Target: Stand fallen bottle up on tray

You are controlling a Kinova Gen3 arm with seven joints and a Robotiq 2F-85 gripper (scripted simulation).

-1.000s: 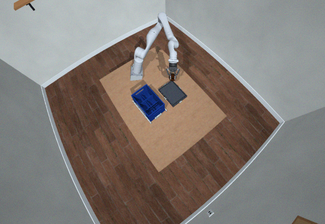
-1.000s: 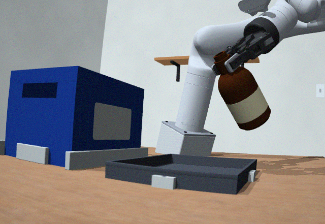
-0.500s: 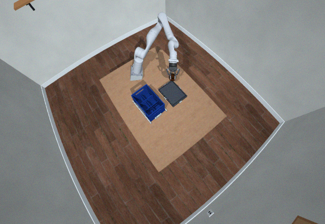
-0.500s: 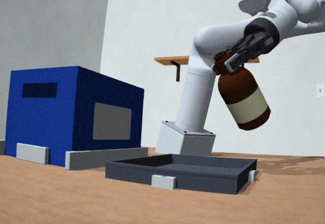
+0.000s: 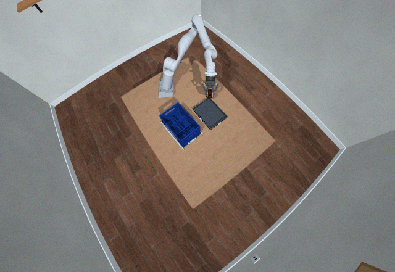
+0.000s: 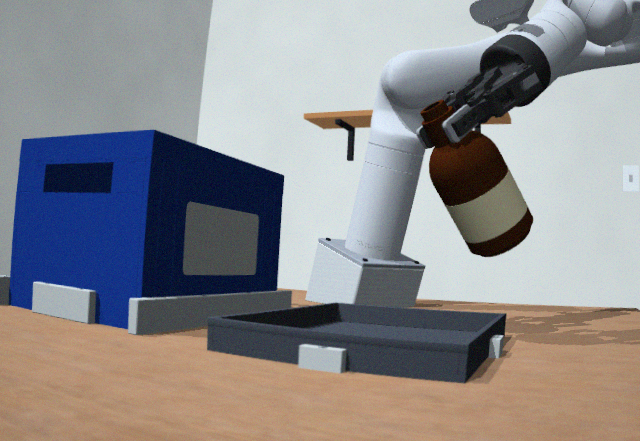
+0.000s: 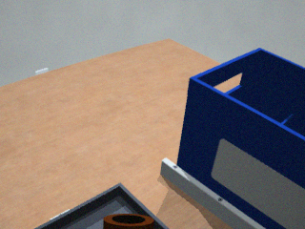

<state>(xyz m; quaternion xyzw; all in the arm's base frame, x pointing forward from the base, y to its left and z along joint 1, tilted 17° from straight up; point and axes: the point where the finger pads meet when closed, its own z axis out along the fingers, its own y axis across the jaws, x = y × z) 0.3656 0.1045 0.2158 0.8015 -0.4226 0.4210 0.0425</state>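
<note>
My hand is 4 cm above the brown bottle, 2 cm to the right of it and 2 cm past it. Round my hand: blue crate 32 cm to the right, 12 cm below, 1 cm behind; tray 19 cm below, 5 cm ahead, 4 cm to the right.
</note>
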